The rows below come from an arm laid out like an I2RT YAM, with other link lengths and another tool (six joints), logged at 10 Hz.
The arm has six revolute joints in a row. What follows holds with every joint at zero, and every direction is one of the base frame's.
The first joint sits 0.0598 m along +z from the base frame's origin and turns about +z.
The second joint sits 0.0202 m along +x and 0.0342 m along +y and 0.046 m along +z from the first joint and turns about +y.
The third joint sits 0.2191 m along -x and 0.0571 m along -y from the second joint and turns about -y.
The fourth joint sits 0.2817 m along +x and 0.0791 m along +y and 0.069 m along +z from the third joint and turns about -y.
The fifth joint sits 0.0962 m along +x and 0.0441 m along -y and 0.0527 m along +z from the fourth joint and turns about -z.
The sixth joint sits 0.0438 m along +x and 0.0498 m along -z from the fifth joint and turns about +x.
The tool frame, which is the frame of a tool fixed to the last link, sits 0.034 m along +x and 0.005 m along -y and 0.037 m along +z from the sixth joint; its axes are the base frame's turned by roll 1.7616, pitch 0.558 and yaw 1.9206 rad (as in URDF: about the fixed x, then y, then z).
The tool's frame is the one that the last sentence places.
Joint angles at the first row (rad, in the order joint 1, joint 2, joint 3, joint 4, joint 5, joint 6):
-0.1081, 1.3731, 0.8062, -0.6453, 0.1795, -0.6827
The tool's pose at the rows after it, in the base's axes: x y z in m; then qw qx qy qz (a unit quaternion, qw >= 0):
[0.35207 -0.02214 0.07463 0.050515 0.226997 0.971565 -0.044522]
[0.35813 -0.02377 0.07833 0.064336 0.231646 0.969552 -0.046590]
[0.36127 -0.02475 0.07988 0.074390 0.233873 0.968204 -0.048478]
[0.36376 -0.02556 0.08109 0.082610 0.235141 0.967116 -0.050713]
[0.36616 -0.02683 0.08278 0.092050 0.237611 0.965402 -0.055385]
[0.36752 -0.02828 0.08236 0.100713 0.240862 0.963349 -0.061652]
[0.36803 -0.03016 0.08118 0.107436 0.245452 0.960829 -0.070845]
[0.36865 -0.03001 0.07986 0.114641 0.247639 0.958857 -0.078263]
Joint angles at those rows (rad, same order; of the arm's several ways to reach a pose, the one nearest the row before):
-0.1082, 1.3953, 0.8200, -0.6231, 0.1955, -0.6800
-0.1081, 1.4040, 0.8314, -0.5995, 0.2054, -0.6742
-0.1082, 1.4063, 0.8318, -0.5781, 0.2127, -0.6727
-0.1082, 1.4082, 0.8318, -0.5602, 0.2195, -0.6731
-0.1081, 1.4082, 0.8310, -0.5415, 0.2321, -0.6731
-0.1081, 1.4082, 0.8230, -0.5175, 0.2482, -0.6727
-0.1082, 1.4082, 0.8139, -0.4968, 0.2703, -0.6716
-0.1032, 1.4082, 0.8036, -0.4744, 0.2897, -0.6697

